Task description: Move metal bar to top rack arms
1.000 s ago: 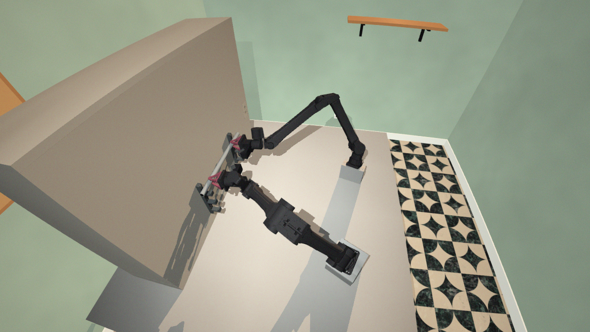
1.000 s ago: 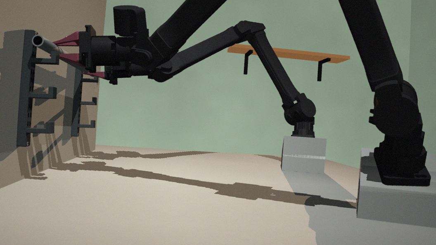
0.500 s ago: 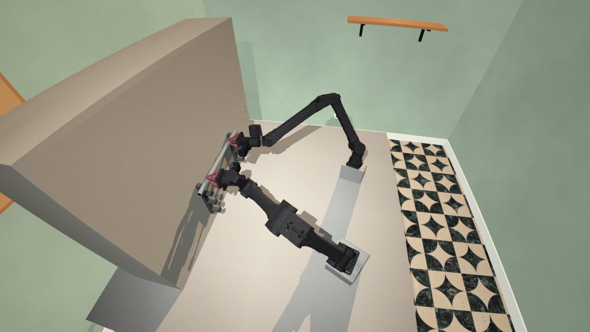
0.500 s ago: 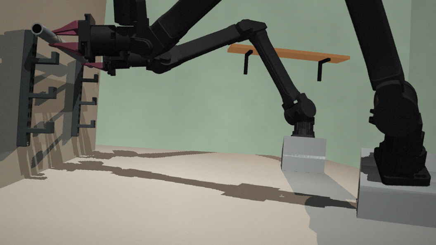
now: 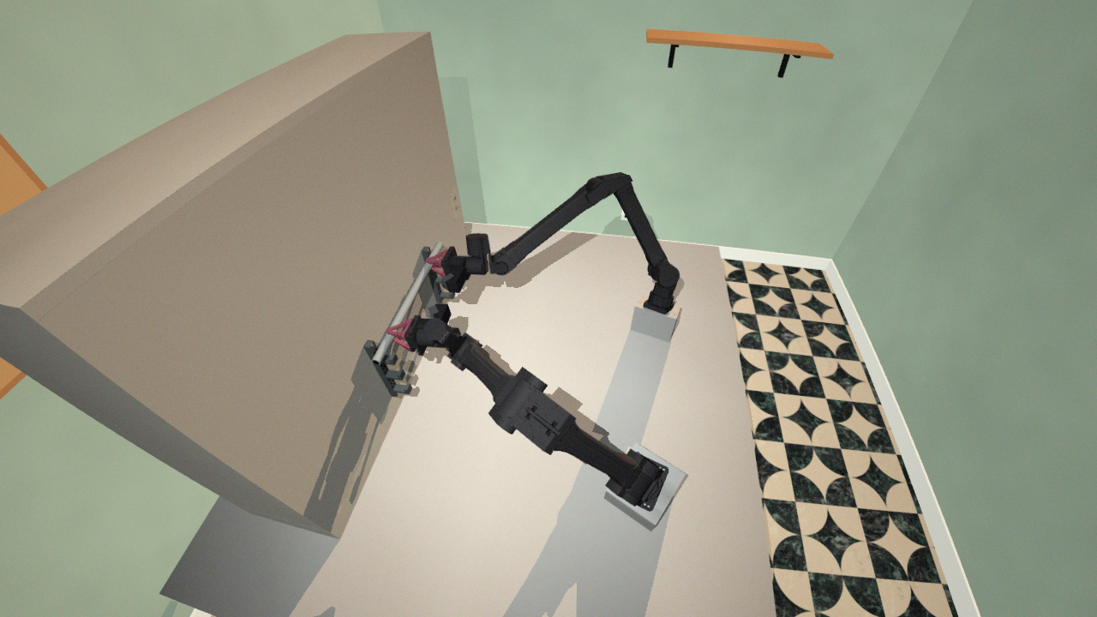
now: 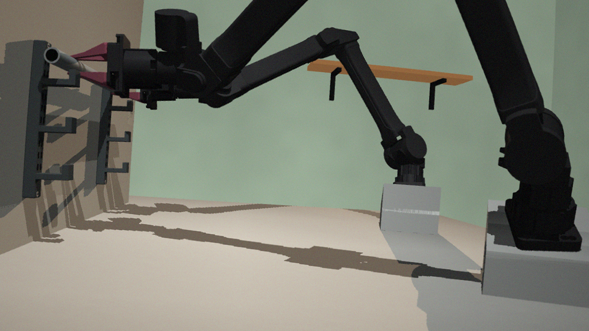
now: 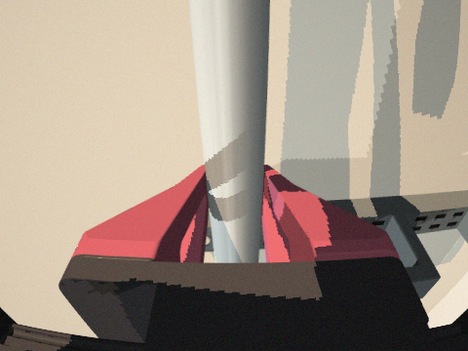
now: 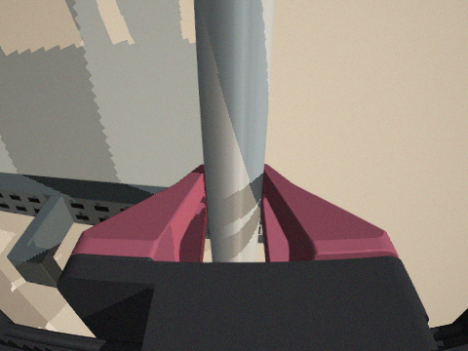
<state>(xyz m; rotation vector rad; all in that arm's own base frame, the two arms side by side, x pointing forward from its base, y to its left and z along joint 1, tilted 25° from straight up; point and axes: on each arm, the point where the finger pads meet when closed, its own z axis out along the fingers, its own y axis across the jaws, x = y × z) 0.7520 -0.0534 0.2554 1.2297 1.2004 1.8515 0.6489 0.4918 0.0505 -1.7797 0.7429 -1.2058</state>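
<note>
The grey metal bar is 15 cm to the right of my left hand and 1 cm ahead of it. Round my left hand: tall tan wall panel 20 cm ahead, 15 cm above, 11 cm to the right.
Right now my right hand is 150 mm to the right of the grey metal bar and 10 mm past it. From my right hand the other things lie so: tall tan wall panel 190 mm to the left, 180 mm ahead, 140 mm above.
</note>
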